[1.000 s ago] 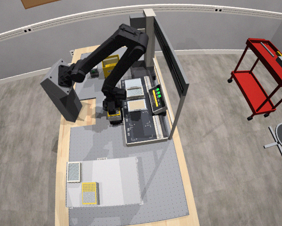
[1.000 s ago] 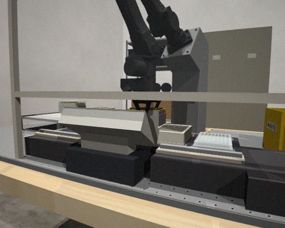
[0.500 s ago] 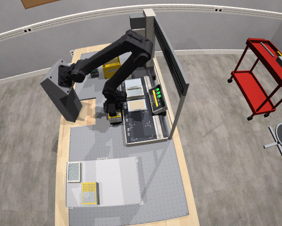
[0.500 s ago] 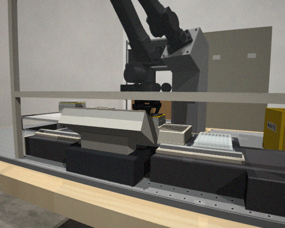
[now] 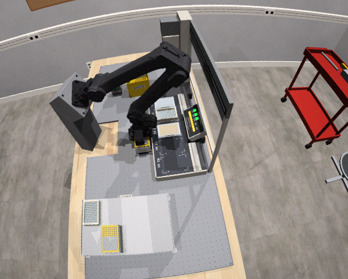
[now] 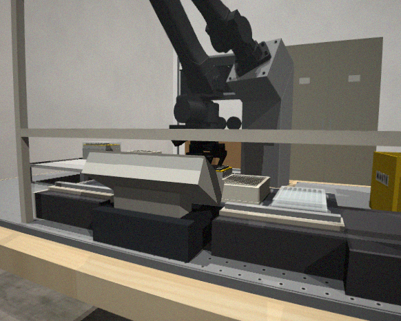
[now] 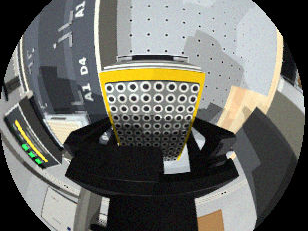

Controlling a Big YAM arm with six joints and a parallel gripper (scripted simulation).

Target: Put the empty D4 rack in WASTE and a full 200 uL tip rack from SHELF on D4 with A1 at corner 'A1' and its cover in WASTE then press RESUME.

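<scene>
Now: the black spare nest 50 mm below my hand. Also, from my hand: reservoir (210 mm ahead, 40 mm to the left, 10 mm above); then tan plate (150 mm ahead, 50 mm to the right, 10 mm above); then clear plate (260 mm ahead, 140 mm to the left, 10 mm above).
</scene>
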